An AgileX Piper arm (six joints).
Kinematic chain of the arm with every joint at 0, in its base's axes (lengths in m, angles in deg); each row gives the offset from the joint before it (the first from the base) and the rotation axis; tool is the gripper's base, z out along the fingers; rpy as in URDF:
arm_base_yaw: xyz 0 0 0.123 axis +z
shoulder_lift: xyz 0 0 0 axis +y
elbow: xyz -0.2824 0 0.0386 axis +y
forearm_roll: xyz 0.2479 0 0.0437 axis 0.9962 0 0.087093
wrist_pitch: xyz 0 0 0 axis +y
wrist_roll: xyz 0.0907 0 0.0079 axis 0.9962 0 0.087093
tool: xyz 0 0 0 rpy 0 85.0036 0
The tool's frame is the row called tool.
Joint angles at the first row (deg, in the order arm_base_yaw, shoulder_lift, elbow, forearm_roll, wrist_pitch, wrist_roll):
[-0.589 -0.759 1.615 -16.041 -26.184 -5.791]
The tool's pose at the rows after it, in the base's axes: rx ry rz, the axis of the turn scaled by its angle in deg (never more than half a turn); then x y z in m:
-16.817 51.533 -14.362 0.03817 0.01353 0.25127
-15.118 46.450 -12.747 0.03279 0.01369 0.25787
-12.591 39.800 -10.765 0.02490 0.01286 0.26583
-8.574 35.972 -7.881 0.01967 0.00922 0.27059
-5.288 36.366 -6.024 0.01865 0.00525 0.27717
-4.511 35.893 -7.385 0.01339 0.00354 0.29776
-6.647 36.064 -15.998 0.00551 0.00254 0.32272
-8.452 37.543 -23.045 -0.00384 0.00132 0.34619
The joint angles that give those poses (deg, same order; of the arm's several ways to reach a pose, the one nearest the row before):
[-0.585 -0.761 1.615 -16.153 -33.353 -5.795]
[-0.594 -0.757 1.615 -14.302 -38.610 -5.683]
[-0.598 -0.757 1.615 -11.667 -45.464 -5.532]
[-0.595 -0.758 1.615 -7.815 -49.589 -4.450]
[-0.580 -0.846 0.130 -4.627 -47.788 -3.679]
[-0.583 -0.845 -4.554 -3.360 -43.569 -5.376]
[-0.585 -0.844 -10.635 -2.715 -37.040 -14.352]
[-0.588 -0.843 -16.916 -1.661 -29.051 -22.183]

